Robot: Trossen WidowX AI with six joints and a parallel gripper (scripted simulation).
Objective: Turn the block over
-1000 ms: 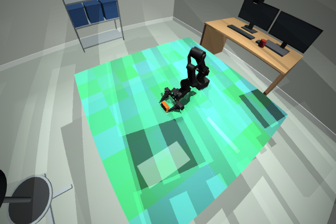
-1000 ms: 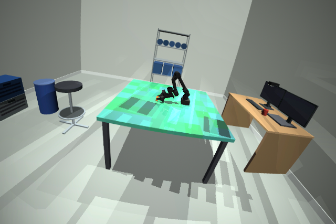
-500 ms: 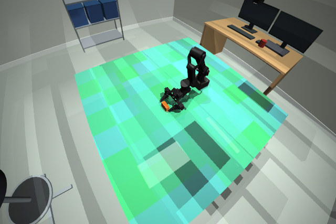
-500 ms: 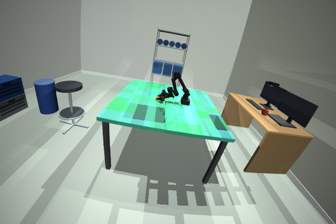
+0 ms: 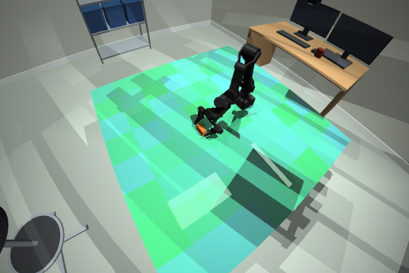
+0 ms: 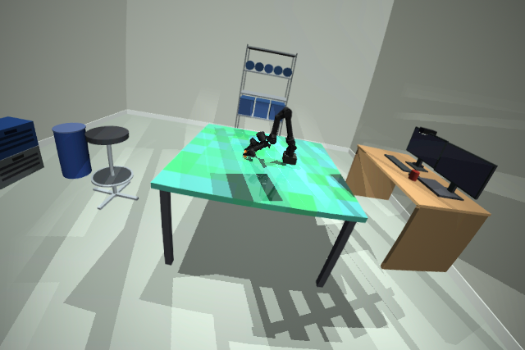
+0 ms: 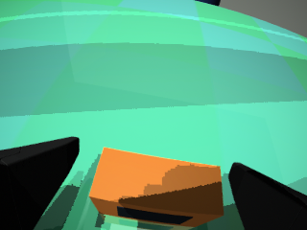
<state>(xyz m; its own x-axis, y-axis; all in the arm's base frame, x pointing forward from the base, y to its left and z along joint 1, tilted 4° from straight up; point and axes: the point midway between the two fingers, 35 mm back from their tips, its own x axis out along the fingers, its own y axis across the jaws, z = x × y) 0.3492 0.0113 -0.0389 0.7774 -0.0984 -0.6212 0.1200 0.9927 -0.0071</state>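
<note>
The orange block is 2 cm behind my gripper tip and 1 cm below it.
</note>
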